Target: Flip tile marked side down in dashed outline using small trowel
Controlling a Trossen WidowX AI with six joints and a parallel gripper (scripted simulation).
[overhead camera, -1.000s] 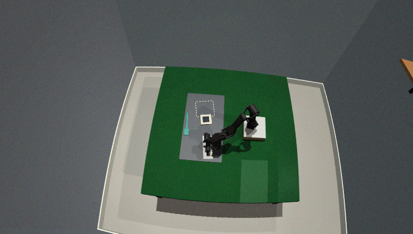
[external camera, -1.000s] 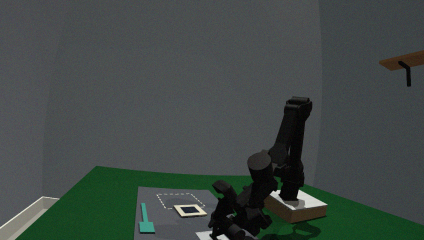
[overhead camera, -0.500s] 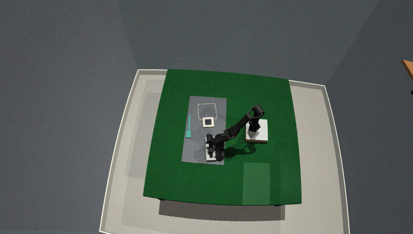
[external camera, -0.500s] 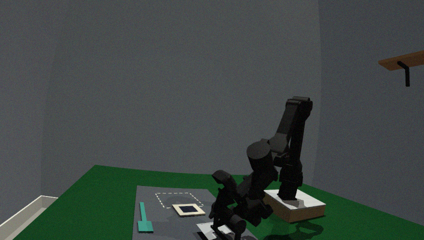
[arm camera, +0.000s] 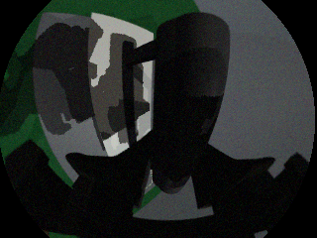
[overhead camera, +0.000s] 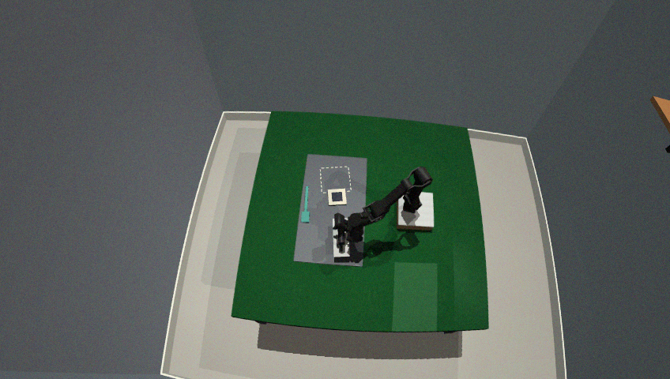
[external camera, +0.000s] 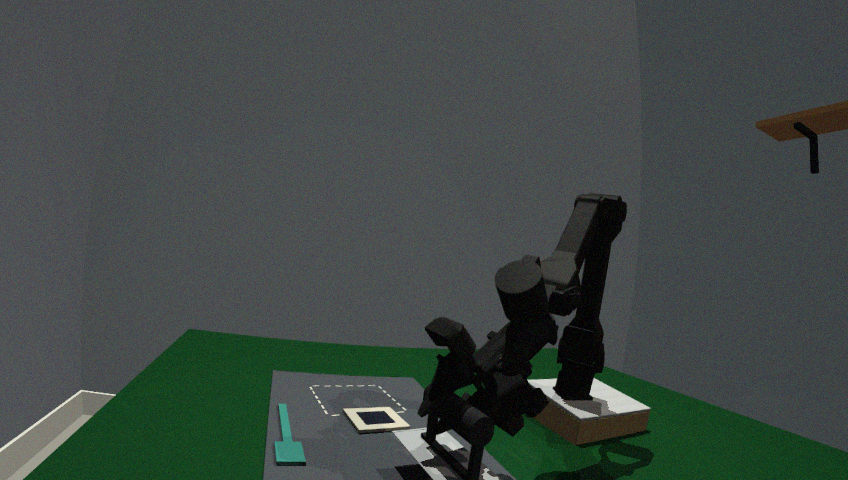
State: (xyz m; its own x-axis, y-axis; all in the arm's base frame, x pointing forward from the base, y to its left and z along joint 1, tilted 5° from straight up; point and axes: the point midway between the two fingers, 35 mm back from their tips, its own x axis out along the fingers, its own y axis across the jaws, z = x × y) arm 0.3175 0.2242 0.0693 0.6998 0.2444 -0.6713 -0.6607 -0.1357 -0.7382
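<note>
My gripper tip is 17 cm to the left of the grey mat, 12 cm above it and 5 cm short of it. Also, from my gripper tip: teal trowel (19 cm ahead, 12 cm to the right, 10 cm below); then cream tile (22 cm to the right, 9 cm below, 5 cm ahead).
</note>
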